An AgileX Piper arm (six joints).
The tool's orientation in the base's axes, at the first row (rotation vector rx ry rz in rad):
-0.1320 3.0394 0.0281
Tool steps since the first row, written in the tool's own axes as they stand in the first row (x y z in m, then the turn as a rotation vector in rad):
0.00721 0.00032 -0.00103 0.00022 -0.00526 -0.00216
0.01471 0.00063 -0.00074 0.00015 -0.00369 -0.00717
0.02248 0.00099 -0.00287 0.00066 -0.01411 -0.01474
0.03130 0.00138 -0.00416 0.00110 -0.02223 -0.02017
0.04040 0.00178 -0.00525 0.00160 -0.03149 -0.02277
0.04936 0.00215 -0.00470 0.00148 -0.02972 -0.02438
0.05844 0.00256 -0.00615 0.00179 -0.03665 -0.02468
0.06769 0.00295 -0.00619 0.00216 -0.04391 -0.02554
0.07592 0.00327 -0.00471 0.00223 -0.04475 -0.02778
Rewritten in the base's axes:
-0.00728 -0.00032 0.00031 0.00003 -0.00531 0.00205
-0.01471 -0.00065 -0.00072 -0.00053 -0.00385 0.00707
-0.02265 -0.00100 0.00063 -0.00087 -0.01445 0.01440
-0.03156 -0.00140 0.00104 -0.00113 -0.02269 0.01964
-0.04072 -0.00180 0.00122 -0.00107 -0.03202 0.02205
-0.04958 -0.00219 -0.00022 -0.00126 -0.03028 0.02369
-0.05876 -0.00259 0.00033 -0.00099 -0.03722 0.02386
-0.06797 -0.00299 -0.00055 -0.00081 -0.04450 0.02458
-0.07601 -0.00335 -0.00284 -0.00103 -0.04540 0.02678

